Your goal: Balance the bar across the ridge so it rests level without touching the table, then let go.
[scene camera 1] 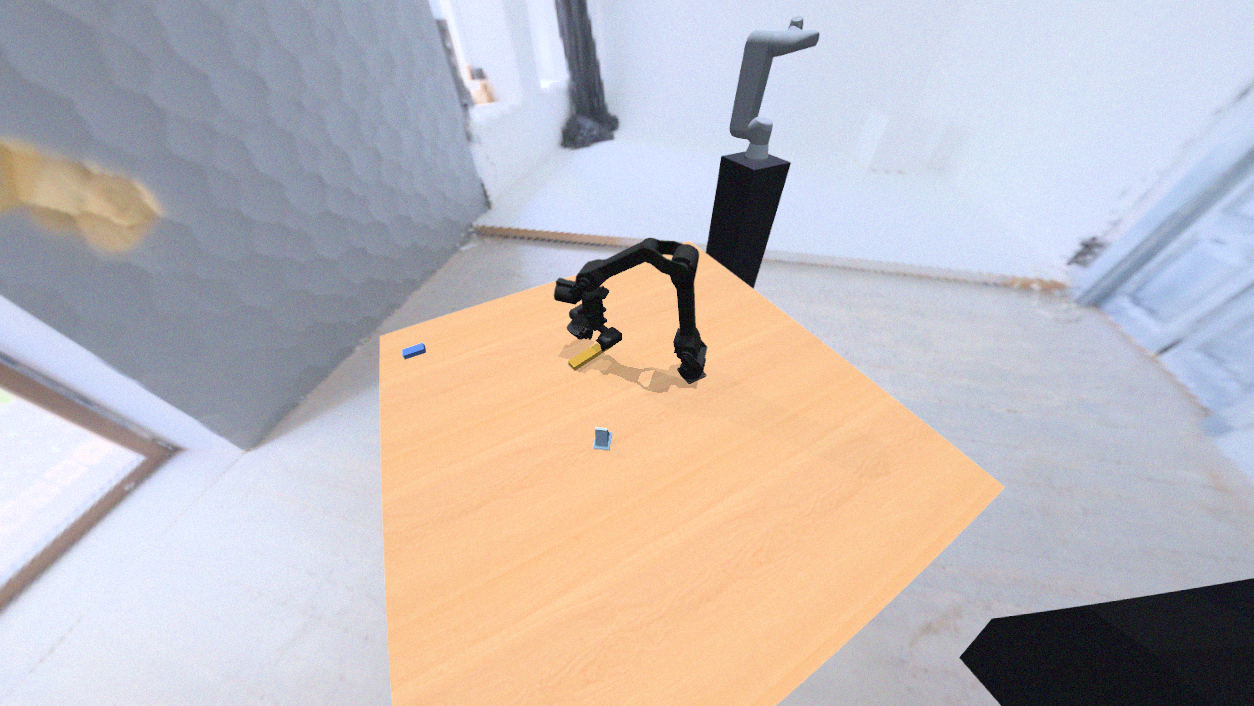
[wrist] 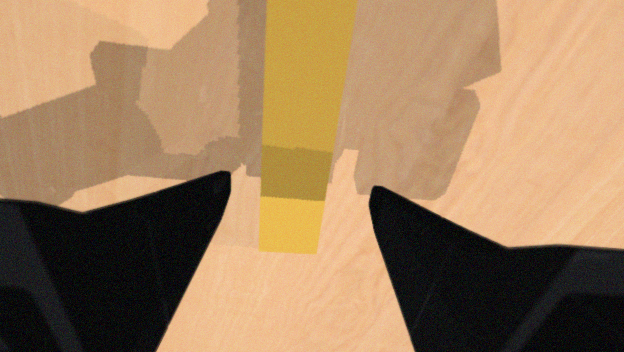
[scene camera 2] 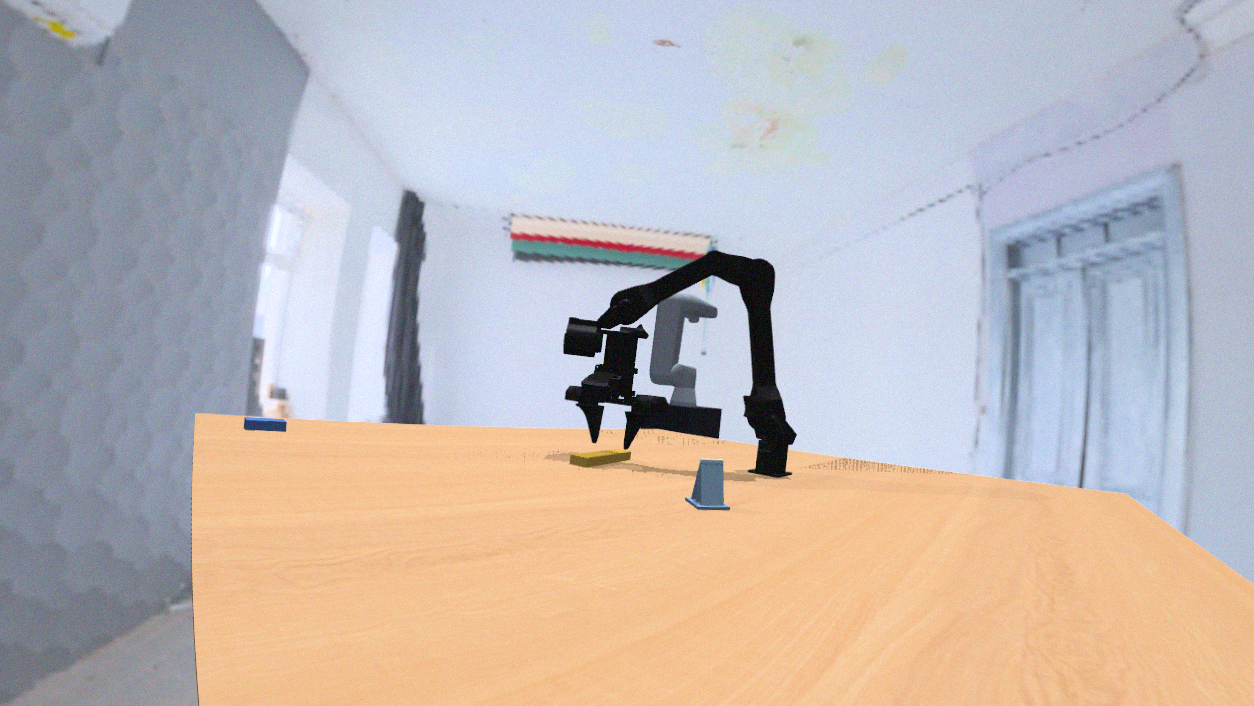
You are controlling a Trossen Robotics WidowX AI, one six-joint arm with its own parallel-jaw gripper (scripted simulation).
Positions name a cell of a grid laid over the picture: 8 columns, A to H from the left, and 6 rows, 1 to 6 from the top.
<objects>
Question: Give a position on a yellow bar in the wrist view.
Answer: At D1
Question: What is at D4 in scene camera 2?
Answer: My gripper.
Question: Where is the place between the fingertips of my gripper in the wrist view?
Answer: At D4
</objects>
